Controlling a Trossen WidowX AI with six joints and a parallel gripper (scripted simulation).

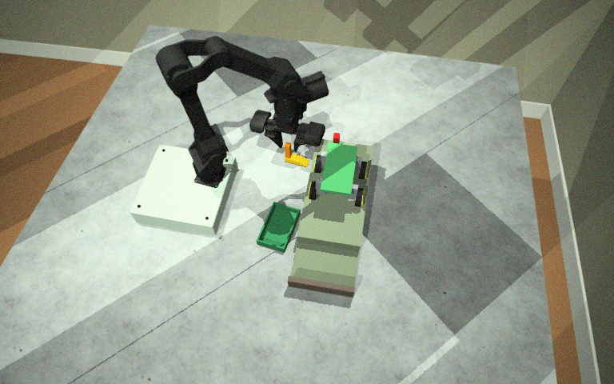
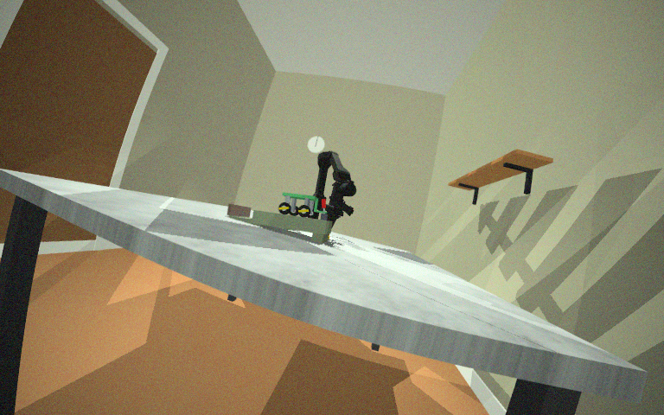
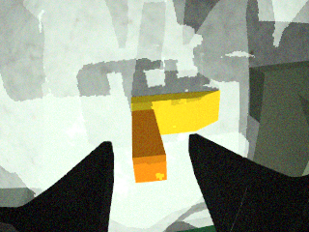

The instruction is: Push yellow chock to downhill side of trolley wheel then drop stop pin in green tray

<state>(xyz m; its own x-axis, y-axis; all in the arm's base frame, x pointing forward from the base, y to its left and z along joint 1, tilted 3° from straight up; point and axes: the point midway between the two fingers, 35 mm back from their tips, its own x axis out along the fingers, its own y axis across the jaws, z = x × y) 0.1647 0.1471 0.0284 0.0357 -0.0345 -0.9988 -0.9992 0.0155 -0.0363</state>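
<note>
Now: gripper tip 30 mm above the yellow chock and 20 mm short of it. Also, from my gripper tip: brown stop block 350 mm to the right, 190 mm ahead, 20 mm below; trolley 160 mm ahead, 100 mm to the right, 60 mm above; stop pin 130 mm ahead, 80 mm above, 10 mm to the right.
</note>
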